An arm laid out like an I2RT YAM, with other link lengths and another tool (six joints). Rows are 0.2 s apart.
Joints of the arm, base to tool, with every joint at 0 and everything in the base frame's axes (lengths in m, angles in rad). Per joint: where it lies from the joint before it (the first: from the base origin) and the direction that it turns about. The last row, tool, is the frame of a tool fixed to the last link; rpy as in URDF.
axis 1: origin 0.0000 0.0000 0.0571 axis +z
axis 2: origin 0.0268 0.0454 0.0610 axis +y
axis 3: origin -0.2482 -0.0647 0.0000 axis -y
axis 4: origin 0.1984 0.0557 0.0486 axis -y
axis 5: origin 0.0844 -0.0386 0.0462 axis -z
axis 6: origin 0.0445 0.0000 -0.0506 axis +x
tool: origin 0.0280 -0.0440 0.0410 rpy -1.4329 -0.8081 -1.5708
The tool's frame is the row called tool.
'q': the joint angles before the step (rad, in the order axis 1, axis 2, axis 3, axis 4, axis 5, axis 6). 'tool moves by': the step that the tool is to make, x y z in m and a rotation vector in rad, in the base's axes. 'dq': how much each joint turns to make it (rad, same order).
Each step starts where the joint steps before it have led.
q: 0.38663, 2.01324, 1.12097, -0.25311, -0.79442, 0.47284
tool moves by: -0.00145, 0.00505, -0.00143, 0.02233, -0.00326, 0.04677
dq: 0.00382, 0.01069, 0.00764, -0.01868, -0.03509, -0.04576
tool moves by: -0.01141, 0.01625, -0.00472, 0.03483, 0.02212, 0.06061
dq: 0.04043, 0.00648, -0.01906, 0.01599, -0.04540, -0.00421
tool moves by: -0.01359, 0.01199, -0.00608, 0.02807, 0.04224, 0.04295
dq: 0.03471, 0.00419, -0.02635, 0.01565, -0.04349, 0.01410
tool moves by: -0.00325, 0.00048, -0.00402, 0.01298, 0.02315, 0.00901
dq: -0.00075, 0.00917, -0.00609, -0.00111, -0.02403, -0.00188
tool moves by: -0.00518, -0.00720, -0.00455, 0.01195, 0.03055, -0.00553
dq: -0.01832, -0.00268, -0.02748, -0.00268, -0.02709, -0.00649
